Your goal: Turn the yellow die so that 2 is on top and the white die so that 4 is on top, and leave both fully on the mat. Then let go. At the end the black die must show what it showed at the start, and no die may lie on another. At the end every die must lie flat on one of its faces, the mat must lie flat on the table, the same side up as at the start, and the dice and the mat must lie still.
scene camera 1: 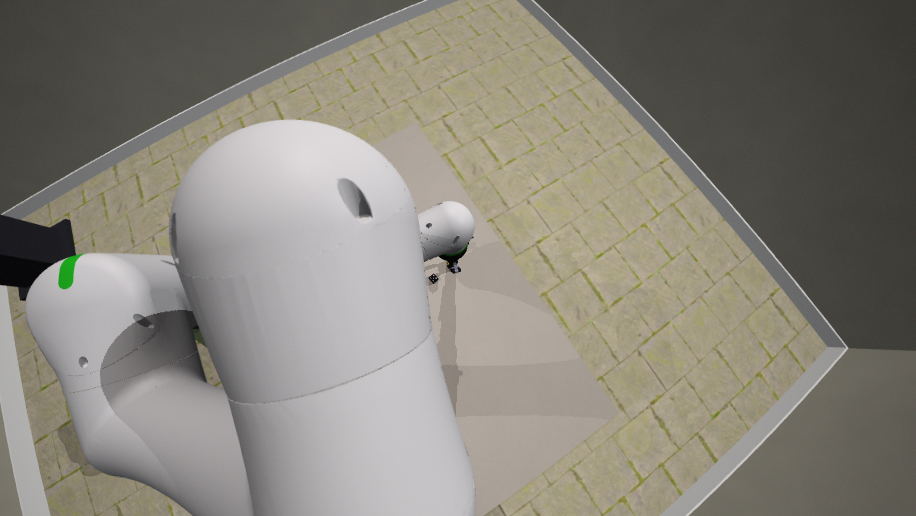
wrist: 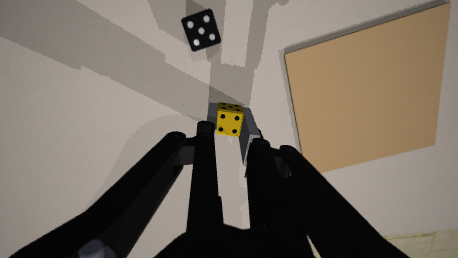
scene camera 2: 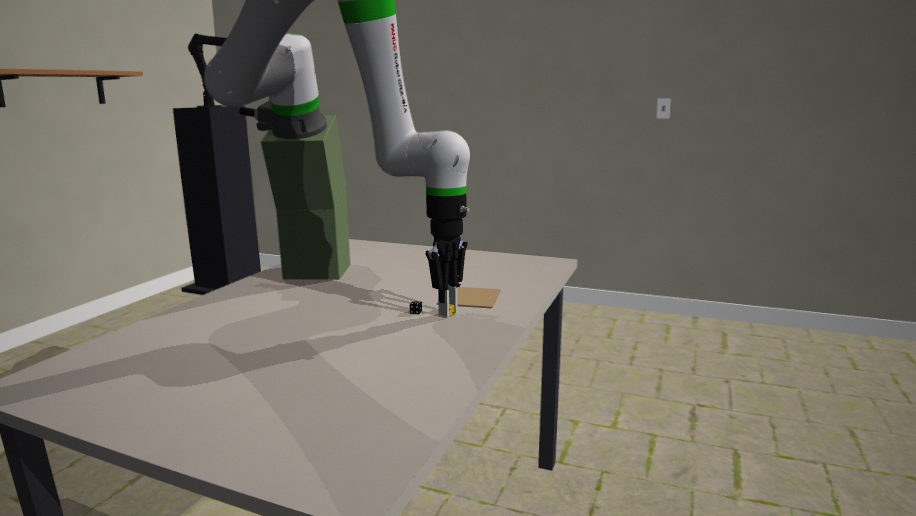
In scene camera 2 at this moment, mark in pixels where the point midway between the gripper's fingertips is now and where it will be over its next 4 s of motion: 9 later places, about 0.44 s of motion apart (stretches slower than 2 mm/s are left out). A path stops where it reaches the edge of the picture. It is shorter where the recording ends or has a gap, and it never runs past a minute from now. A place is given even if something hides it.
My gripper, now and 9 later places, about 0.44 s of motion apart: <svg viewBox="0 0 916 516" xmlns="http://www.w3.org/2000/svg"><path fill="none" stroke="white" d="M448 313L447 296L447 275L447 274L446 277L446 279L446 280L447 279L446 278L446 278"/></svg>
